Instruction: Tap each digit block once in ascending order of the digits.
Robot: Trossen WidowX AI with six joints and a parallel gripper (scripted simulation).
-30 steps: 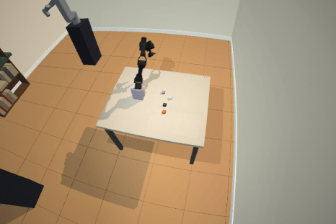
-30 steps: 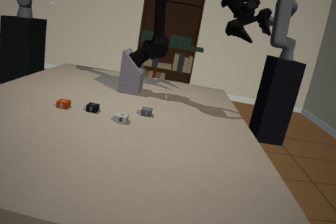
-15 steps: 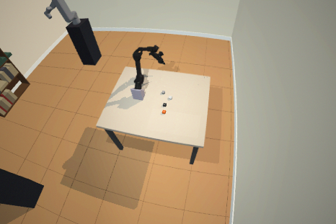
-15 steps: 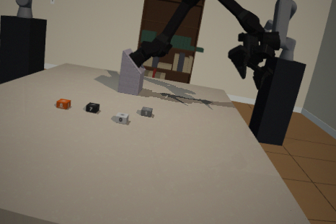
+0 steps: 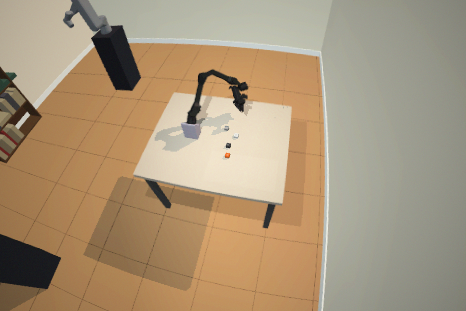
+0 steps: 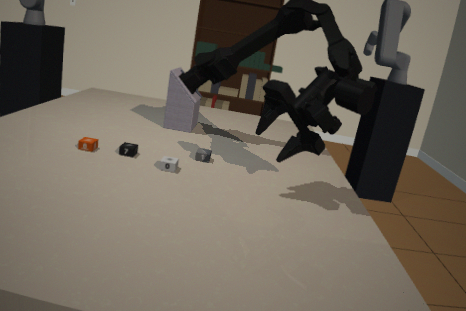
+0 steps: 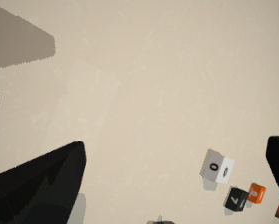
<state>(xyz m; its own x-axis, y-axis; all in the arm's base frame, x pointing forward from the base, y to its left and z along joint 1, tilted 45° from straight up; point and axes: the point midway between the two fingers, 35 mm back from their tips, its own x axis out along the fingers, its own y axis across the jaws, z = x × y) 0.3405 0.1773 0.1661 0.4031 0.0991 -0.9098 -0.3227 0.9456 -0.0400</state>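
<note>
Now: gripper tip 13 cm to the left of the grey block, 10 cm past it and 7 cm above it. The rest, counted from my gripper tip: black block marked 7 (29 cm to the right, 7 cm below, 6 cm behind); orange block (38 cm to the right, 7 cm below, 4 cm behind).
</note>
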